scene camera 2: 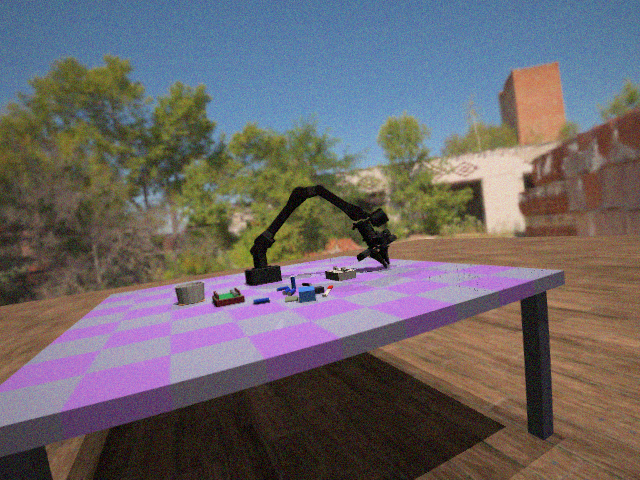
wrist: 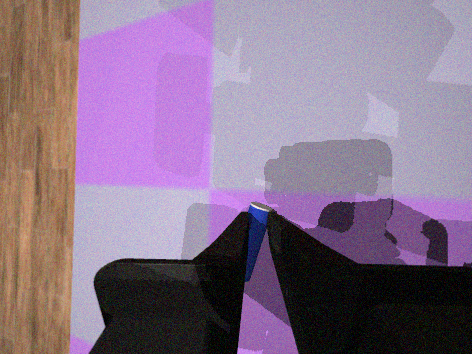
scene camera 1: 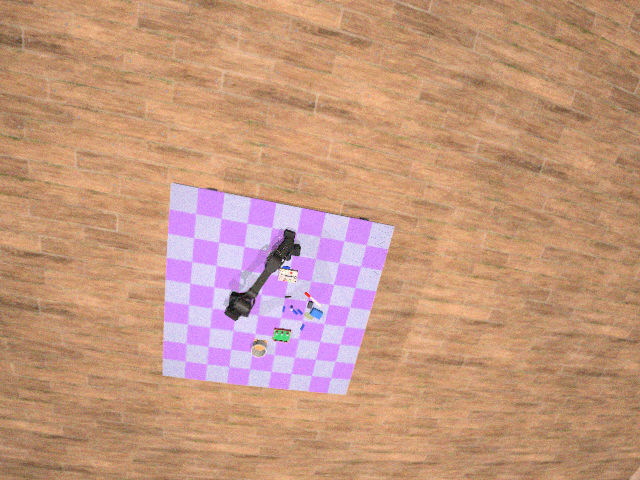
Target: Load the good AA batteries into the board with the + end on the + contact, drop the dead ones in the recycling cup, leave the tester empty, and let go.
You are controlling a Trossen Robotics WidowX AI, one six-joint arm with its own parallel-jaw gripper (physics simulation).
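Places are measured from the arm's base along level axes (x ahead, y left, z up), in centimetres.
Pixels of known places: gripper, between the fingertips: [scene camera 2: 387,265] [wrist: 257,218] [scene camera 1: 293,238]; arm's base, origin of its link: [scene camera 2: 261,267].
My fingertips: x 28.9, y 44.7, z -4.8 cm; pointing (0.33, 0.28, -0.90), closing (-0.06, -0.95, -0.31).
Note:
For each thing: its middle in the pictures, then the offset to it from my fingertips.
- blue battery, middle of its body: [wrist: 249,242] dx -1.6, dy +0.6, dz -0.4 cm
- green board, middle of its body: [scene camera 2: 227,296] [scene camera 1: 281,335] dx -0.2, dy -65.9, dz +0.7 cm
- round grey cup, middle of its body: [scene camera 2: 191,297] [scene camera 1: 259,346] dx -13.9, dy -75.7, dz +0.4 cm
- white-topped box, middle of its body: [scene camera 2: 340,272] [scene camera 1: 288,275] dx -0.5, dy -23.0, dz +1.1 cm
- blue block, middle of its body: [scene camera 2: 306,293] [scene camera 1: 316,313] dx +20.3, dy -47.4, dz +0.4 cm
- dark block, middle of its body: [scene camera 1: 310,304] dx +15.6, dy -42.2, dz -0.2 cm
- red-and-white stick, middle of its body: [scene camera 2: 327,290] [scene camera 1: 313,299] dx +17.1, dy -38.6, dz -0.7 cm
My gripper [scene camera 2: 386,265] [wrist: 257,218] is shut on a blue battery [wrist: 257,217], low over the table beyond the white-topped box. The battery's pale flat end shows between the fingertips; its other end is partly hidden by the left finger. Loose blue batteries lie mid-table, one [scene camera 1: 302,327] [scene camera 2: 262,300] apart from the rest; another battery [scene camera 2: 292,282] stands upright. A green board [scene camera 1: 281,335] [scene camera 2: 227,297] with dark red walls is beside the round grey cup [scene camera 1: 258,349] [scene camera 2: 190,293]. Which item is the tester, and the batteries' + ends, I cannot tell.
The white-topped box [scene camera 1: 287,275] [scene camera 2: 340,274] with red and dark marks stands near the arm. A blue block [scene camera 1: 316,313] [scene camera 2: 307,294], a dark block [scene camera 1: 310,304] and a red-and-white stick [scene camera 1: 307,295] [scene camera 2: 329,288] are by the loose batteries. The table edge runs at the wrist view's left.

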